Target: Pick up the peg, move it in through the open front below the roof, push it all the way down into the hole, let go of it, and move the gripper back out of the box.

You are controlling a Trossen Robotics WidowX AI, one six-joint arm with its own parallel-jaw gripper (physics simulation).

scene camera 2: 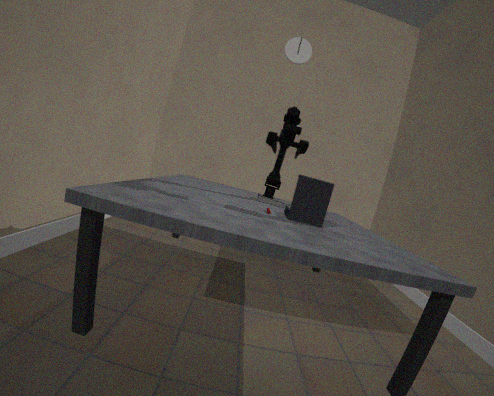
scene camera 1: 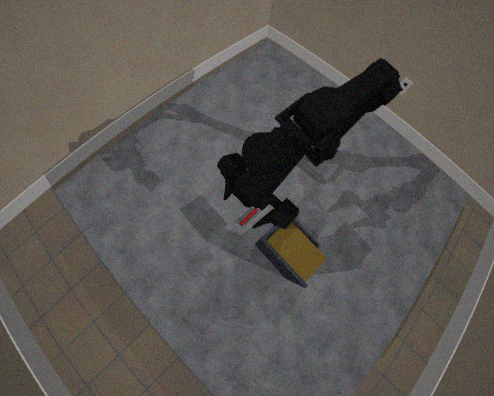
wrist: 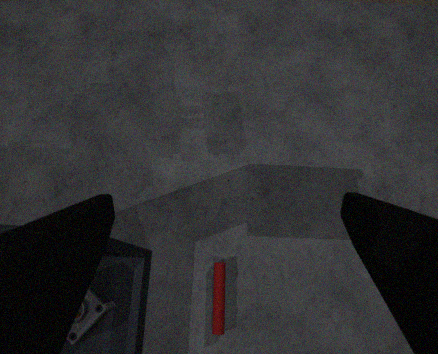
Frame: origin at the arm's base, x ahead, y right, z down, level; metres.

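Where they show: gripper, fingertip midpoint: [scene camera 2: 285, 155] [scene camera 1: 239, 213] [wrist: 229, 204]; arm's base, origin of the base link: [scene camera 2: 268, 197] [scene camera 1: 316, 156].
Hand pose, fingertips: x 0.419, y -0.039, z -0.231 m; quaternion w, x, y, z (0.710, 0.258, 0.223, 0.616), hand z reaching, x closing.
Each offset is from my fingertips to the top centre of the thing. Level surfaces: height alone.
The red peg {dx -0.056, dy +0.010, dz +0.250 m} [scene camera 1: 249, 217] [scene camera 2: 269, 211] [wrist: 219, 298] lies flat on the table, beside the box. In the wrist view it lies lengthwise, low in the picture and nearly midway between the fingers. My gripper [scene camera 1: 240, 213] [scene camera 2: 285, 154] [wrist: 229, 204] is open and empty, high above the table, with its fingers wide apart to either side of the peg. The box {dx -0.104, dy -0.153, dz +0.062 m} [scene camera 1: 296, 254] [scene camera 2: 312, 201] [wrist: 146, 285] stands upright with a yellow roof. In the wrist view it is at the lower left, partly behind a finger. A pale bracket {dx -0.087, dy -0.144, dz +0.223 m} [wrist: 92, 316] shows inside; I cannot make out the hole.
The grey table {dz +0.264 m} [scene camera 1: 210, 310] [scene camera 2: 200, 220] [wrist: 280, 60] carries the box, the peg and the arm [scene camera 1: 280, 155] [scene camera 2: 278, 167]. The box wall is close to the peg on one side. Dark shadows of the arm and box cross the table top.
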